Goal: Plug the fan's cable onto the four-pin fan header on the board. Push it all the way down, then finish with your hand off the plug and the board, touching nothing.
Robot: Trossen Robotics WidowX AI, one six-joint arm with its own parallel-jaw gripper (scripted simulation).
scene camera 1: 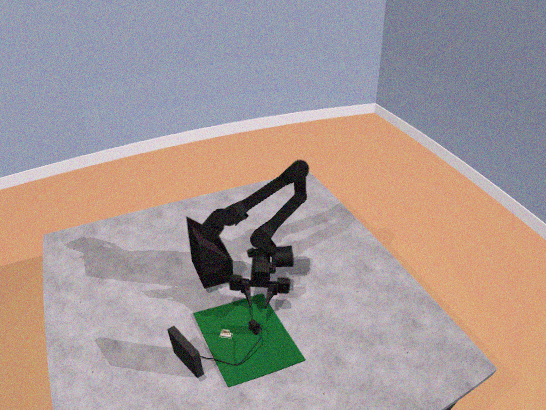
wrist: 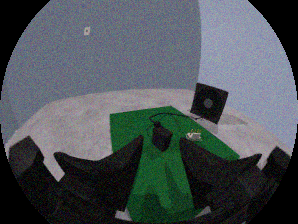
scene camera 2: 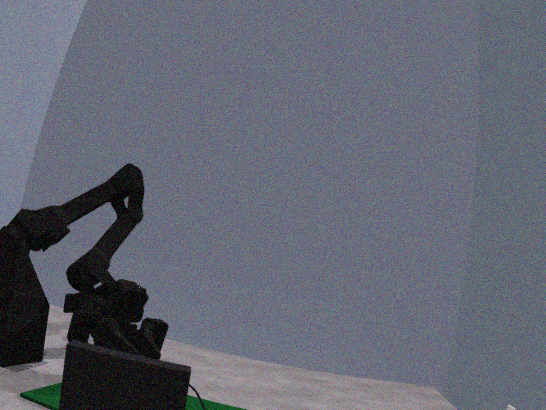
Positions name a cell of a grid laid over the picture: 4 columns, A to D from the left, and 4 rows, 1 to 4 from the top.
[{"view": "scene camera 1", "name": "gripper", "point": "B4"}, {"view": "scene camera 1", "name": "black fan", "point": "B4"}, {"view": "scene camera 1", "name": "green board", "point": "C4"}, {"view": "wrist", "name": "gripper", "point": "C3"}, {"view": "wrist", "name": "black fan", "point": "C2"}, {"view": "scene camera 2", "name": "gripper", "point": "B4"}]
